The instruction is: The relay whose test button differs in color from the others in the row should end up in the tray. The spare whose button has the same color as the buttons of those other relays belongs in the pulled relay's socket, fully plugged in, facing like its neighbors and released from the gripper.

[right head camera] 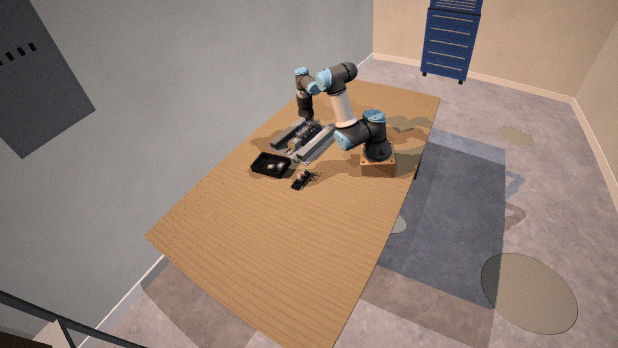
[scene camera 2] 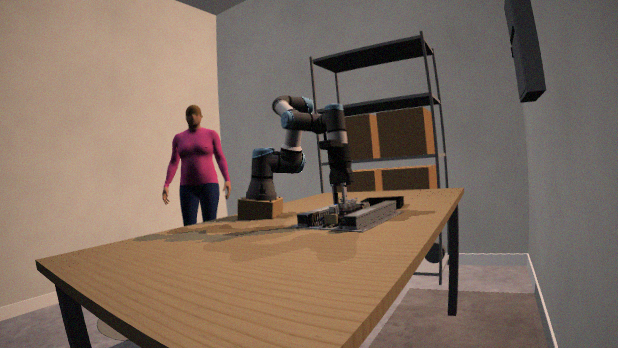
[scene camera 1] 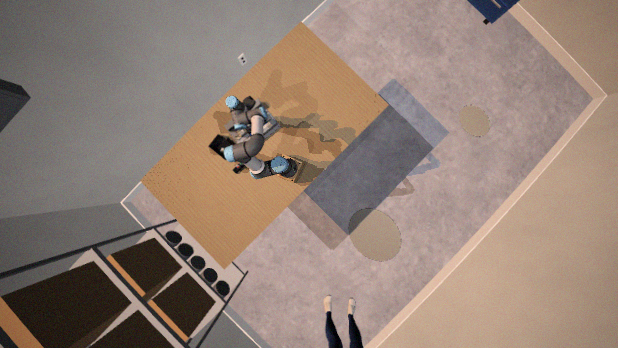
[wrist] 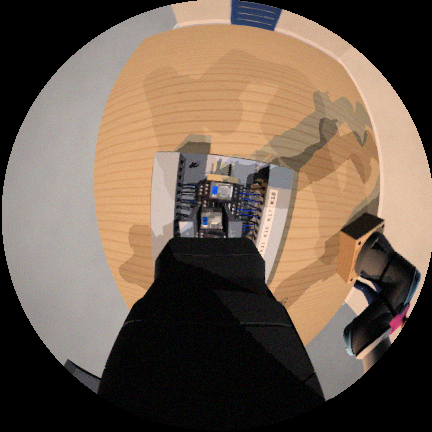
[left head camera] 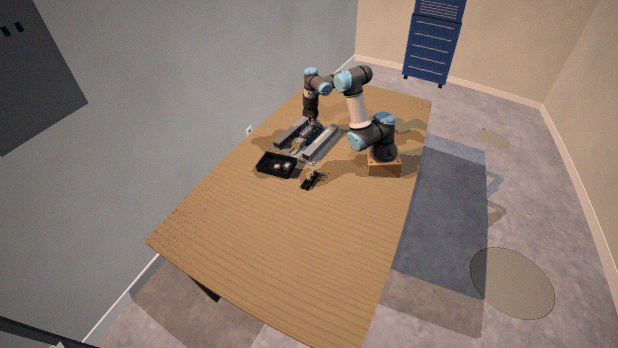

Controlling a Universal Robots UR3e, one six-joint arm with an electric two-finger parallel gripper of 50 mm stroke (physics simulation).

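Seen in the pictures: gripper, fingertip midpoint: (right head camera: pixel 309 122) (scene camera 2: pixel 340 203) (wrist: pixel 211 213) (left head camera: pixel 312 122); arm's base, origin of the base link: (right head camera: pixel 377 152) (scene camera 2: pixel 261 198) (scene camera 1: pixel 287 168) (wrist: pixel 368 253) (left head camera: pixel 383 153).
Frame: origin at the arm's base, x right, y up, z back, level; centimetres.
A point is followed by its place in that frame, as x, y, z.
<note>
My gripper (wrist: pixel 211 213) {4.3, -1.0, -42.1} (left head camera: pixel 312 120) {4.3, -1.0, -42.1} (right head camera: pixel 308 120) {4.3, -1.0, -42.1} (scene camera 2: pixel 340 200) {4.3, -1.0, -42.1} points down over the relay row and is shut on a clear relay (wrist: pixel 212 218) {3.9, -0.2, -41.8} with a blue button. The held relay is upright, beside the blue-button end relay (wrist: pixel 222 191) {7.3, -0.8, -41.1}, with a narrow dark gap between them. Whether it is fully seated in its socket cannot be told; its base is hidden by the fingers and housings. The black tray (left head camera: pixel 272 173) {-33.3, -6.4, -39.3} (right head camera: pixel 266 171) {-33.0, -4.9, -38.7} holds two small pale-topped pieces. A black holder (left head camera: pixel 305 185) {-32.0, -5.3, -21.9} (right head camera: pixel 297 185) {-30.0, -7.6, -22.7} beside it carries small parts with red and green spots.
Grey wire ducts (left head camera: pixel 291 132) {-6.4, -3.4, -48.3} (left head camera: pixel 321 142) {-5.3, -3.3, -30.5} flank the relay row closely. Labels K15 to K18 (wrist: pixel 269 220) {4.1, -3.3, -33.0} run along one duct. A tan block (left head camera: pixel 298 144) {-12.5, -3.6, -39.4} sits at the row's near end. The arm's wooden base (left head camera: pixel 383 168) {-6.8, -2.5, 3.3} stands beside the board.
</note>
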